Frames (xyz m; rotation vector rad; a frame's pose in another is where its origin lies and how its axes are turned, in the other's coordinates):
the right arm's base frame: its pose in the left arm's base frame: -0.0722 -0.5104 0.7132 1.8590 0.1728 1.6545
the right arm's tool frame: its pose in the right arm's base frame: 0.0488 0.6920 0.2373 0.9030 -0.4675 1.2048
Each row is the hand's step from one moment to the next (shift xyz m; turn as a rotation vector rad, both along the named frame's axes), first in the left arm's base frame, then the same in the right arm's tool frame.
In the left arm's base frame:
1: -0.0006 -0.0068 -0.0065 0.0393 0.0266 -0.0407
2: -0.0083 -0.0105 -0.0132 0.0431 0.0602 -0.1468
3: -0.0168 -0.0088 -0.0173 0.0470 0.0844 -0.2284
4: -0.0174 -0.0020 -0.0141 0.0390 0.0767 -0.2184
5: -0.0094 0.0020 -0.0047 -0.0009 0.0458 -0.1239
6: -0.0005 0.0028 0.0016 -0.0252 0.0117 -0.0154
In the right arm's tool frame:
1: -0.0002 0.0092 -0.0018 -0.0169 0.0174 0.0576
2: -0.0064 0.0159 -0.0078 -0.0962 0.0755 0.1099
3: -0.0146 0.0169 -0.0127 -0.1557 0.1214 0.1500
4: -0.0170 0.0100 -0.0108 -0.1500 0.1180 0.1367
5: -0.0092 0.0012 -0.0052 -0.0995 0.0630 0.0599
6: -0.0010 -0.0031 0.0005 -0.0301 0.0012 -0.0101

